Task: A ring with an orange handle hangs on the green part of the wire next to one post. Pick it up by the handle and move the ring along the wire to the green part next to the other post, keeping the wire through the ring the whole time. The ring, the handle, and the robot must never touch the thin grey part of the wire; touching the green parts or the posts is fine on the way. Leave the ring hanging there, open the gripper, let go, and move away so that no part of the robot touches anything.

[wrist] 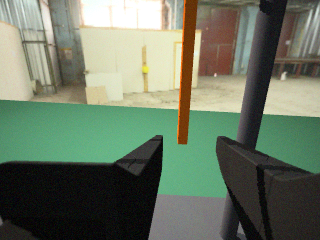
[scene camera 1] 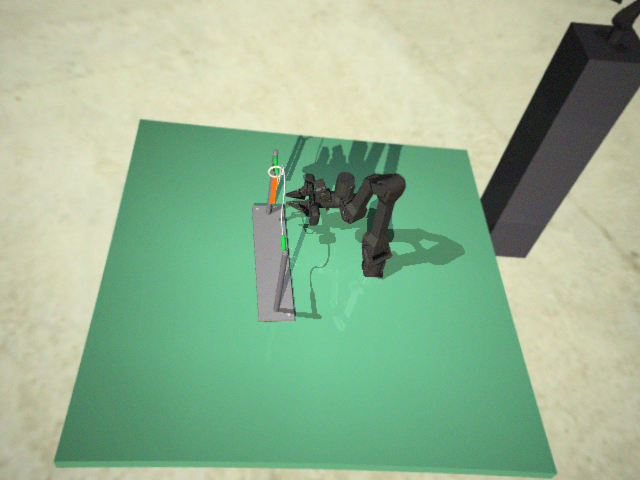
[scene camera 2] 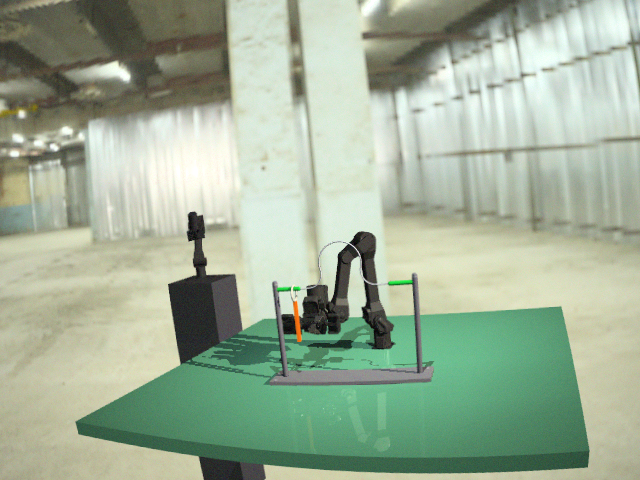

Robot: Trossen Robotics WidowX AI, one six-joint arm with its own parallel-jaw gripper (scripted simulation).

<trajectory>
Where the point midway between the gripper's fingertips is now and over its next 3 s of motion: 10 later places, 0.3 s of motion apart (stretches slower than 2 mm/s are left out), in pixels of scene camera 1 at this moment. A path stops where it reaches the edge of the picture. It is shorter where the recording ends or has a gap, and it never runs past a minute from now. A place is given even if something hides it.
My gripper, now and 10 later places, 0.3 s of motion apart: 285, 198; 284, 198; 279, 197; 275, 197; 271, 197; 266, 197; 263, 197; 262, 197; 262, 196; 262, 195; 262, 196
</trajectory>
